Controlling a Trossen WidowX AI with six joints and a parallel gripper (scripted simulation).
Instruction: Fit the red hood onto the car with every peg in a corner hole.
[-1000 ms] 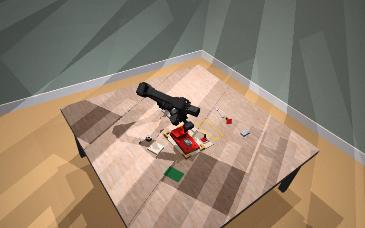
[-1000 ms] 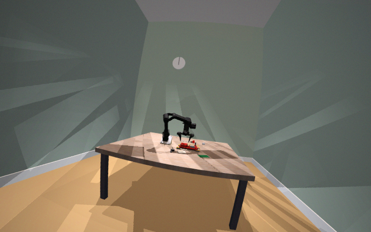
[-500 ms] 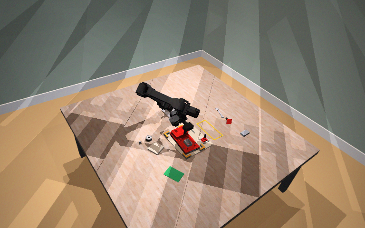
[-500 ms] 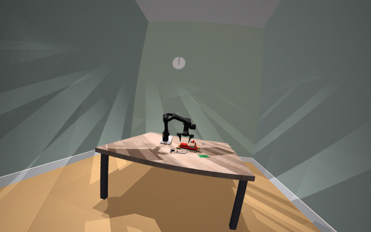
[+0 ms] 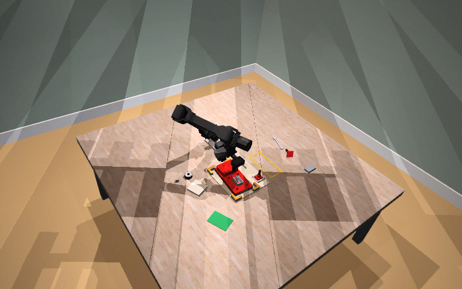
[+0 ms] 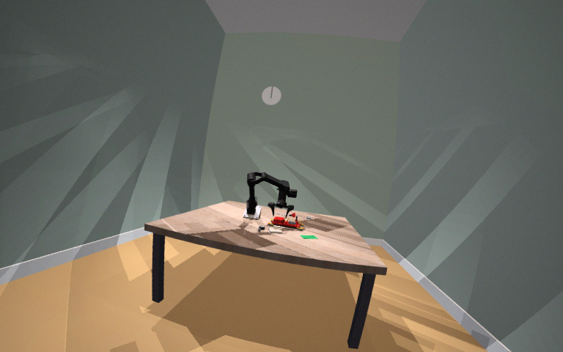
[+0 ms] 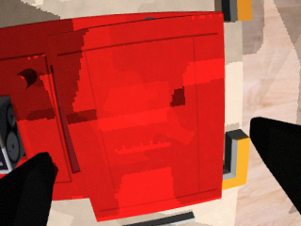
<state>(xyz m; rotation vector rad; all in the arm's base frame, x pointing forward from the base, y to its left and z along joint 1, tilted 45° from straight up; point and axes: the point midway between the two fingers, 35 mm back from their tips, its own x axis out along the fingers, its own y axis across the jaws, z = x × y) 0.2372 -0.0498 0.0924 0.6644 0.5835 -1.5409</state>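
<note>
Right now the red hood is 2 cm below my gripper tip. The rest, counted from my gripper tip: engine block (10 cm ahead, 1 cm to the right, 3 cm below); then jig bracket (6 cm ahead, 1 cm to the left, 4 cm below); then red joystick-like piece (13 cm ahead, 10 cm to the left, 2 cm below).
</note>
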